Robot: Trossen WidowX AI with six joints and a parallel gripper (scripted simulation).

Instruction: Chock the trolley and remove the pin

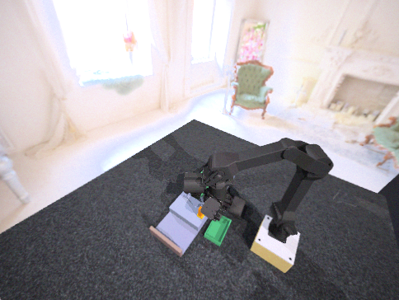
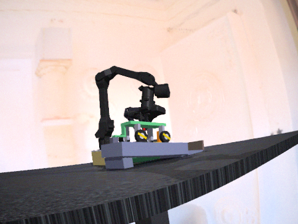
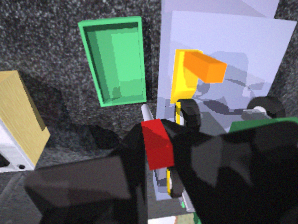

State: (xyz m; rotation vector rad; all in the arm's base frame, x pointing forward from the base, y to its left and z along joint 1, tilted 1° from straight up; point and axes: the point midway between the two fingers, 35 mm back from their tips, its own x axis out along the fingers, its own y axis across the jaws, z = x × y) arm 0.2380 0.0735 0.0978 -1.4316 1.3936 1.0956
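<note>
My gripper tip is right at the red-headed stop pin. From my gripper tip the other things lie so: green trolley 9 cm ahead, 10 cm to the right, 2 cm below; yellow chock 5 cm ahead, 1 cm to the left, 5 cm below; green tray 3 cm behind, 14 cm below.
</note>
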